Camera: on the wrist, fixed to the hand. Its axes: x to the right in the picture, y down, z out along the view.
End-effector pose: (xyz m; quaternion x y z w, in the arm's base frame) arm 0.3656 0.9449 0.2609 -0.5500 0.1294 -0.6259 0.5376
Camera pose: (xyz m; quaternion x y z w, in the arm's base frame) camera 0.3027 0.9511 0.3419 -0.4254 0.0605 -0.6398 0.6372
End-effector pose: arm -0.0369 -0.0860 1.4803 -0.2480 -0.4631 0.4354 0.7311
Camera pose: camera 0.0258 -0.1092 1.5583 -0.1532 -0.3492 0.5213 0.7634
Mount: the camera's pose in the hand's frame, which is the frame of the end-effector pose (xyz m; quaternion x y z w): 0.0279 -0.0968 -0.0201 0.1667 0.0357 0.0331 0.9848
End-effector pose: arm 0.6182 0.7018 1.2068 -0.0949 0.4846 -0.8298 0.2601
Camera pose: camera 0.5535 0.7406 1.2765 -0.0044 0.3513 -0.8927 0.2821
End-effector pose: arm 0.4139 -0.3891 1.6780 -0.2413 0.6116 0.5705 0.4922
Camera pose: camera 0.4791 -0.4230 1.6062 -0.1557 0.7230 0.4676 0.4842
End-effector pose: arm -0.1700 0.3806 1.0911 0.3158 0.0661 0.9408 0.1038
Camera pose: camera -0.1891 0.4799 1.0730 0.2969 0.2152 0.9302 0.0161
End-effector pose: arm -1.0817 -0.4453 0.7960 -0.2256 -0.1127 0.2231 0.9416
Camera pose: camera -1.0152 -0.5170 0.8276 -0.0769 -0.0327 0.2616 0.9615
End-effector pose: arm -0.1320 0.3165 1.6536 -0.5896 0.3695 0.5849 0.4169
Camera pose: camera -0.0338 0.3361 1.6309 -0.5198 0.4958 0.5071 0.4763
